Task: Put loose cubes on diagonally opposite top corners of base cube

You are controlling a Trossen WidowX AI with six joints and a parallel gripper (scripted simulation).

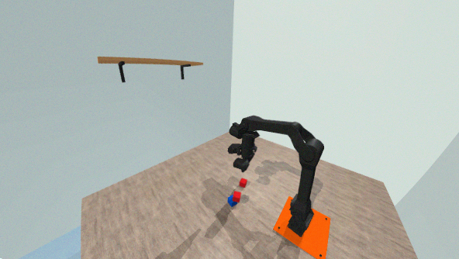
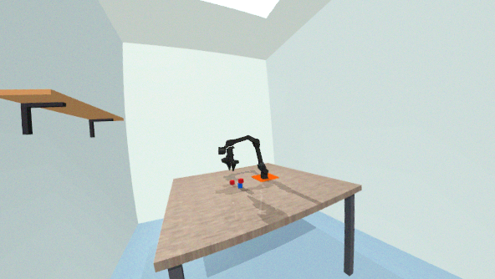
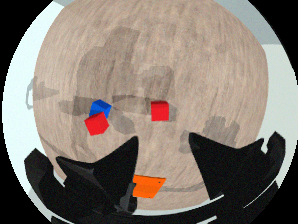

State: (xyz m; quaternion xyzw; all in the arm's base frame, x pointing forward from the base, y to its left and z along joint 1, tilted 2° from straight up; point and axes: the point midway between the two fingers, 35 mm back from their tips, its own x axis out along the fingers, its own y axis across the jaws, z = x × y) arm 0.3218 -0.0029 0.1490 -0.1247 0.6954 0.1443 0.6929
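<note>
The blue cube is 120 mm to the left of my gripper tip, 110 mm below it and 40 mm behind it.
</note>
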